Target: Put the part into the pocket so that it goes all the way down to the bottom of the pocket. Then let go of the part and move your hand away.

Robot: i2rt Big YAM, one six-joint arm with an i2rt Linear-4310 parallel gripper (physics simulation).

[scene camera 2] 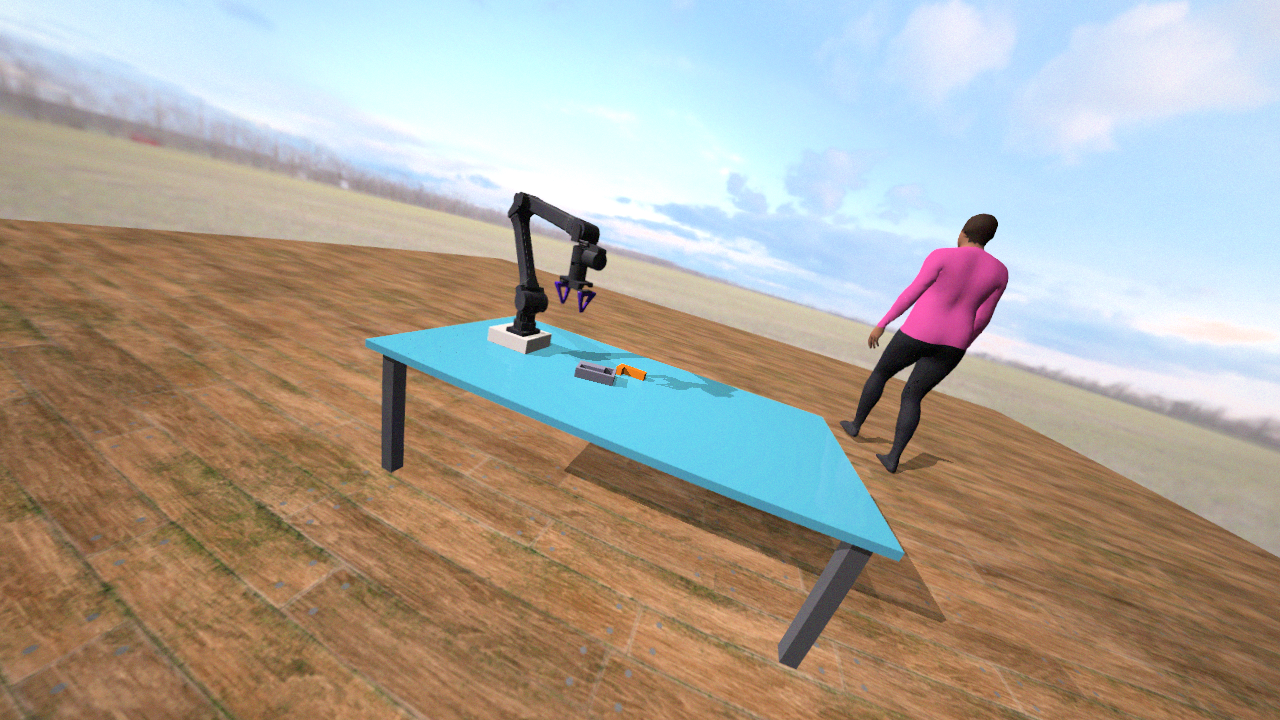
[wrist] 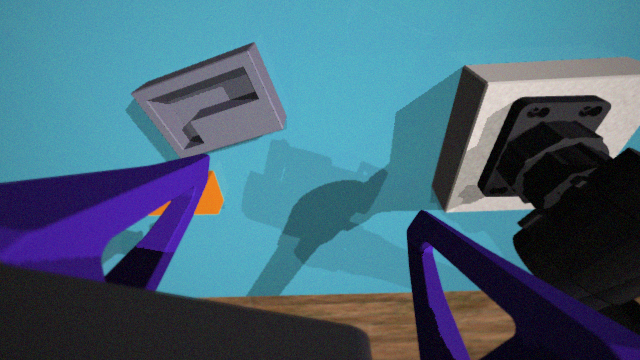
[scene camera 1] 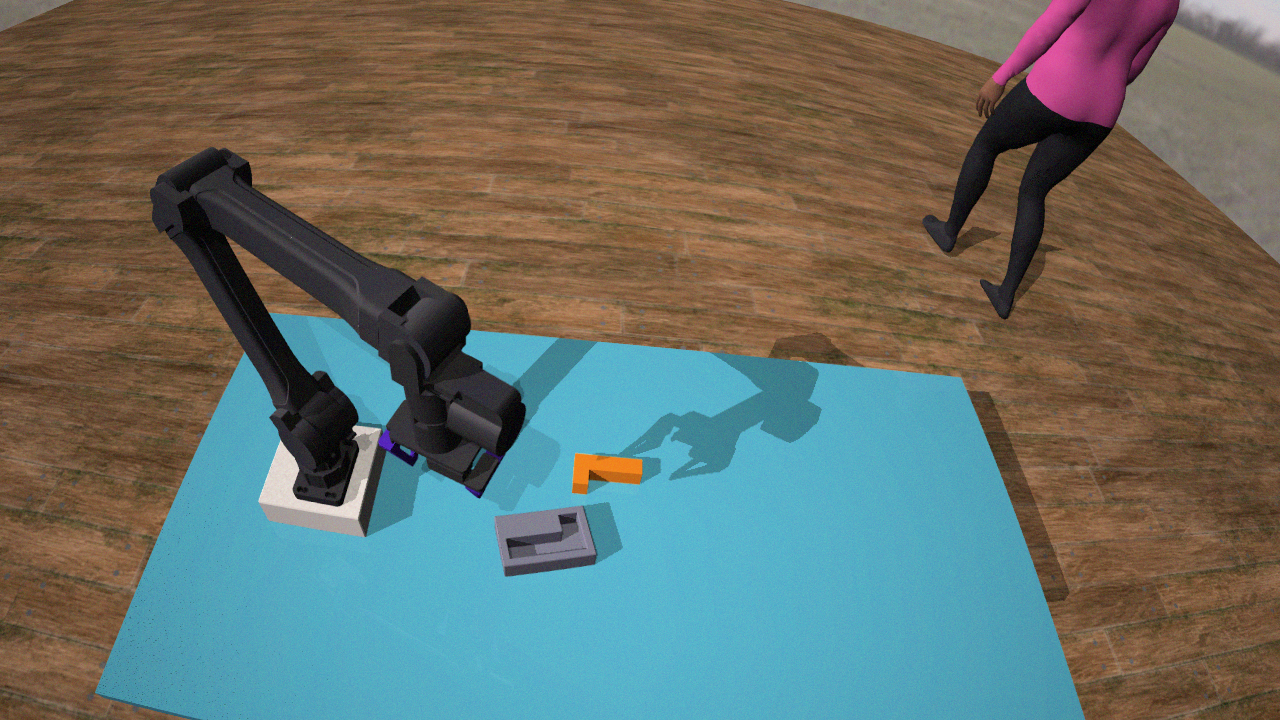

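Seen in the pictures: gripper, fingertip midpoint: [scene camera 2: 571, 307] [wrist: 317, 195] [scene camera 1: 446, 478]; arm's base at its link origin: [scene camera 2: 523, 331] [wrist: 531, 147] [scene camera 1: 327, 472].
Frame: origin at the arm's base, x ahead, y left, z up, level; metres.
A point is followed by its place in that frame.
The orange L-shaped part [scene camera 1: 608, 467] @[x 0.451, y 0.103, z -0.027 m] [scene camera 2: 631, 372] @[x 0.452, y 0.096, z -0.040 m] [wrist: 211, 197] @[x 0.397, y 0.092, z -0.027 m] lies flat on the table, apart from the grey block [scene camera 1: 547, 567] @[x 0.367, y -0.087, z -0.041 m] [scene camera 2: 595, 377] @[x 0.377, y -0.084, z -0.040 m] [wrist: 240, 122] @[x 0.328, y -0.029, z -0.021 m]. In the wrist view my left finger hides most of the part. The block has an L-shaped pocket [wrist: 175, 112] @[x 0.415, y -0.029, z -0.051 m], which holds no part. My gripper [scene camera 1: 445, 479] @[x 0.236, y -0.090, z 0.173 m] [scene camera 2: 572, 307] @[x 0.236, y -0.090, z 0.173 m] [wrist: 317, 195] @[x 0.236, y -0.090, z 0.173 m] is open and empty. It points down and hangs high above the table, between the arm's base and the part, to the left of the part and the block in scene camera 1.
The arm's white base block [scene camera 1: 313, 516] @[x -0.006, y -0.077, z -0.015 m] [scene camera 2: 519, 339] @[x 0.040, y -0.076, z -0.007 m] [wrist: 550, 70] @[x 0.000, y -0.077, z -0.025 m] stands at the left end of the blue table [scene camera 1: 805, 573] @[x 0.780, y -0.063, z -0.057 m] [scene camera 2: 716, 447] @[x 0.836, y -0.218, z -0.057 m] [wrist: 340, 50] @[x 0.213, y -0.093, z -0.057 m]. The table's far edge shows near the bottom of the wrist view. A person in pink [scene camera 1: 1083, 62] [scene camera 2: 954, 295] stands on the floor beyond the table.
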